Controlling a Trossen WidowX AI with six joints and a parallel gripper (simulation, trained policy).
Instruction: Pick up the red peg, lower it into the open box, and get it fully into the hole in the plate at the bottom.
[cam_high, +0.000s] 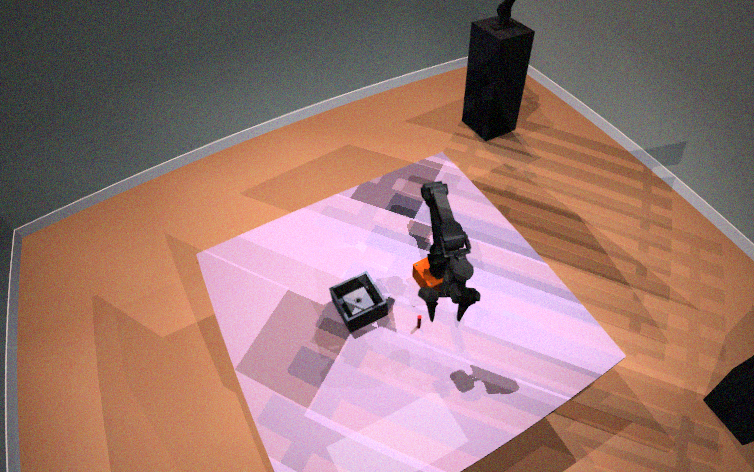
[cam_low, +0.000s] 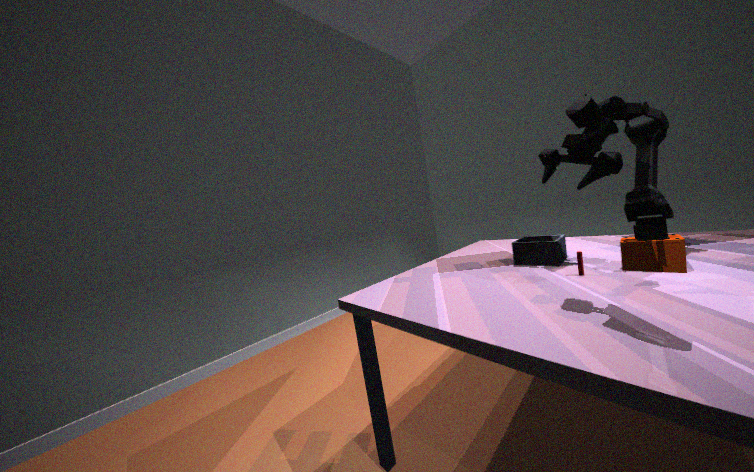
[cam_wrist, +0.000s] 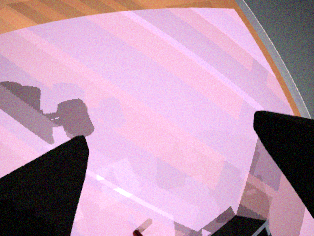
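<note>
Now: the red peg 1 cm behind my gripper tip, 15 cm to the right of it and 26 cm below it. Also, from my gripper tip: grey plate (14 cm ahead, 33 cm to the right, 26 cm below); then dark box (14 cm ahead, 33 cm to the right, 28 cm below).
</note>
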